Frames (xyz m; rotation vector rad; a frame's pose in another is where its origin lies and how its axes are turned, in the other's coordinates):
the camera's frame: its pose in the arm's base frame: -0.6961 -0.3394 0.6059 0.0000 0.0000 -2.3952
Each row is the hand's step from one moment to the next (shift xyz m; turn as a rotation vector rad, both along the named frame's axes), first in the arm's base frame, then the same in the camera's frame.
Working: the arm's base frame: its pose in the camera's frame: -0.7415 0.2235 -0.6059 0.0000 0.0000 2.3952

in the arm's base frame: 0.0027 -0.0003 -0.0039 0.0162 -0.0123 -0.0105
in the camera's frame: -0.0018 0.0021 -0.0039 -0.0035 0.0200 -0.0105
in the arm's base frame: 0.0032 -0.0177 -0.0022 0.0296 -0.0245 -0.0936
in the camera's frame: 0.0097 0.0152 -0.0022 -0.0051 0.0381 -0.0936
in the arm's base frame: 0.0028 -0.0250 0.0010 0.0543 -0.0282 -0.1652
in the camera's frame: 0.0149 0.0203 0.0010 -0.0207 0.0576 -0.1652
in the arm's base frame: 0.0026 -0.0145 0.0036 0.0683 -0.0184 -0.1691
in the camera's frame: 0.0079 0.0124 0.0036 -0.0376 0.0599 -0.1691
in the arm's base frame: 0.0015 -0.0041 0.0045 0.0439 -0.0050 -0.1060
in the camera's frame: 0.0017 0.0040 0.0045 -0.0288 0.0335 -0.1060
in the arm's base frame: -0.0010 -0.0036 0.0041 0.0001 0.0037 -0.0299
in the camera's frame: 0.0032 0.0020 0.0041 -0.0026 -0.0026 -0.0299
